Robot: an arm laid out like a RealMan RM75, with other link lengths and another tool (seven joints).
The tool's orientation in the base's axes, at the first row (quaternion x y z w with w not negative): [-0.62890, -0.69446, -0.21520, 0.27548]
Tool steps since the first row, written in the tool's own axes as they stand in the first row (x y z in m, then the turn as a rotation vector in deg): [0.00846, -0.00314, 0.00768, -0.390, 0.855, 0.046]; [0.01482, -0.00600, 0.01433, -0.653, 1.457, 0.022]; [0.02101, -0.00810, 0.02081, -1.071, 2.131, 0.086]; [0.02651, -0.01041, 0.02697, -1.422, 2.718, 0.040]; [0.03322, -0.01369, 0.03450, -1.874, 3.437, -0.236]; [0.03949, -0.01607, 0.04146, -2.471, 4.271, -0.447]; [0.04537, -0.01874, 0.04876, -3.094, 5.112, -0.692]
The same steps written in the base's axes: [-0.00446, 0.01098, -0.00013, 0.865, -0.165, -0.330]; [-0.00840, 0.01974, -0.00086, 1.480, -0.309, -0.513]; [-0.01157, 0.02835, -0.00161, 2.166, -0.505, -0.866]; [-0.01486, 0.03621, -0.00256, 2.773, -0.731, -1.089]; [-0.01934, 0.04575, -0.00371, 3.543, -1.167, -1.210]; [-0.02284, 0.05470, -0.00476, 4.428, -1.657, -1.480]; [-0.02664, 0.06354, -0.00631, 5.326, -2.188, -1.742]
